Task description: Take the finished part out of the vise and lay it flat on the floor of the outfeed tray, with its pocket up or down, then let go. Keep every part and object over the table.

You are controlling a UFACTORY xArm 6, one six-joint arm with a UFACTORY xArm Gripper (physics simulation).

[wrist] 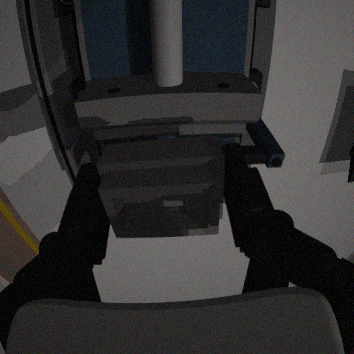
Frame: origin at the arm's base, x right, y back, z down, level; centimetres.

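Where they show: gripper, fingertip midpoint: [161,173].
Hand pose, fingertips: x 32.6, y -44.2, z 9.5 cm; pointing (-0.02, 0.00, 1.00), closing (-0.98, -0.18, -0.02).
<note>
After its pixels a point has its place.
The finished part [161,175] @(x 32.3, y -43.2, z 8.2 cm), a dark grey block with stepped faces, is between the two black fingers in the wrist view's middle. My gripper [161,173] @(x 32.6, y -44.2, z 9.5 cm) is shut on it, one finger against each side. The vise [170,109] @(x 31.3, y -42.1, z 11.7 cm) is behind the part, toward the top of the view, with a grey jaw bar, a pale round screw rod and a blue bed. A narrow gap with a strip of blue shows between the jaw and the part. The part's underside is hidden, and its pocket is hard to make out in the shadow. I cannot identify the outfeed tray here.
A blue handle piece [269,145] @(x 25.9, y -46.9, z 12.5 cm) sticks out at the vise's right, close to the right finger. A dark flat-sided object [340,125] is at the right edge. A brown surface with a yellow stripe [19,226] shows at the lower left.
</note>
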